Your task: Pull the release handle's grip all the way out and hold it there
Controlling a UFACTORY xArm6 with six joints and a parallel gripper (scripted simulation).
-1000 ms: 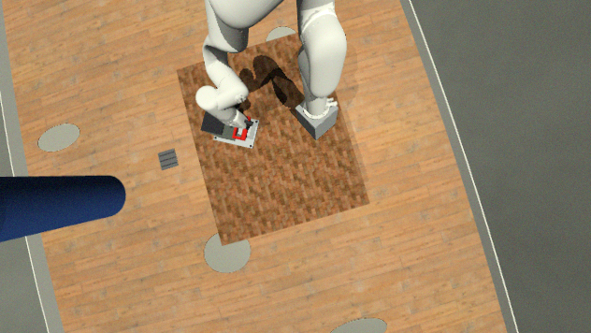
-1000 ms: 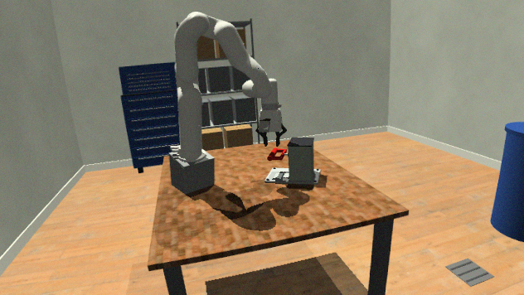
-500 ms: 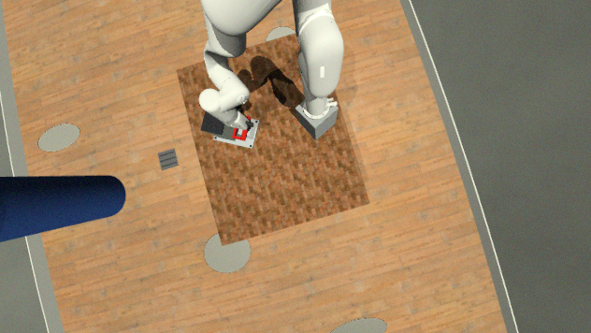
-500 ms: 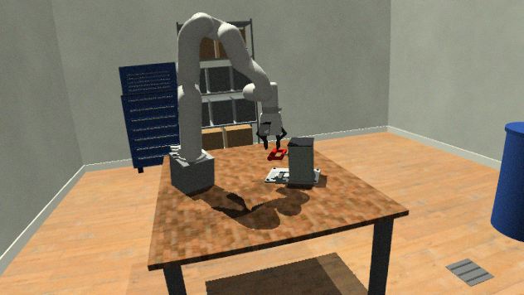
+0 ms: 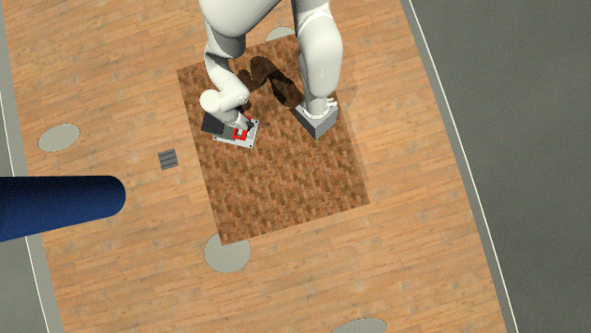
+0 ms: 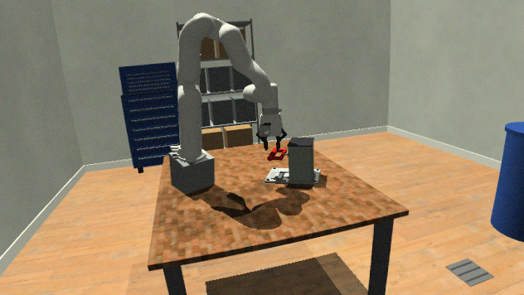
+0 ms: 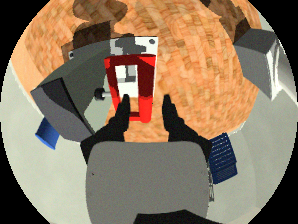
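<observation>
Right now the base plate is 9 cm ahead of my hand, 3 cm to the right of it and 14 cm below it.
</observation>
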